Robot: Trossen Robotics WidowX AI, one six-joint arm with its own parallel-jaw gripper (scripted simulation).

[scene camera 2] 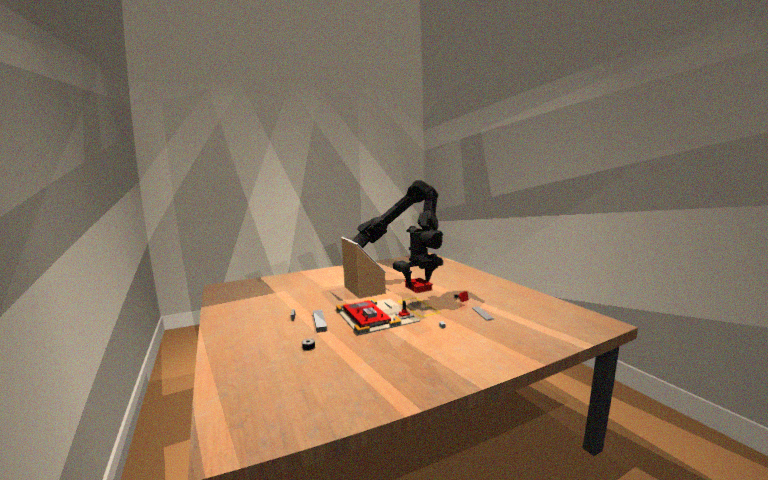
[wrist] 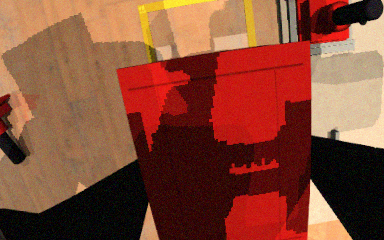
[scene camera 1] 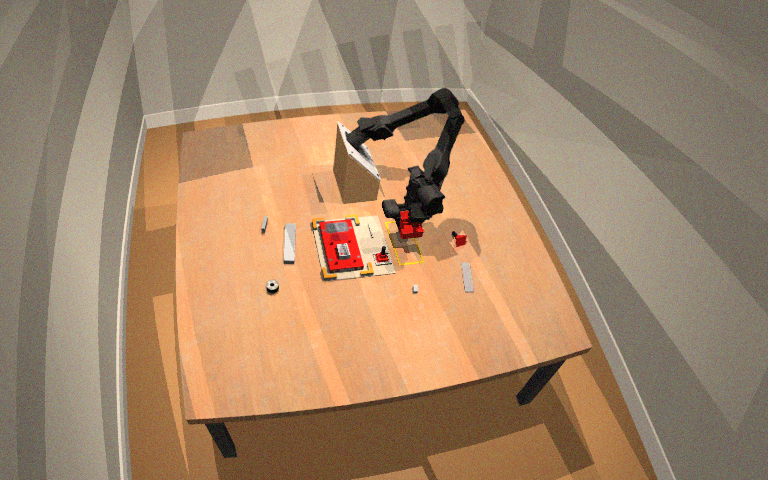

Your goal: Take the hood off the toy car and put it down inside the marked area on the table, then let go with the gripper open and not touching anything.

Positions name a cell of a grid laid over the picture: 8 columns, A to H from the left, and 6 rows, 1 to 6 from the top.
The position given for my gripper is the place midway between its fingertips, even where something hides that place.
my gripper: scene camera 2 E4; wrist E4; scene camera 1 E3
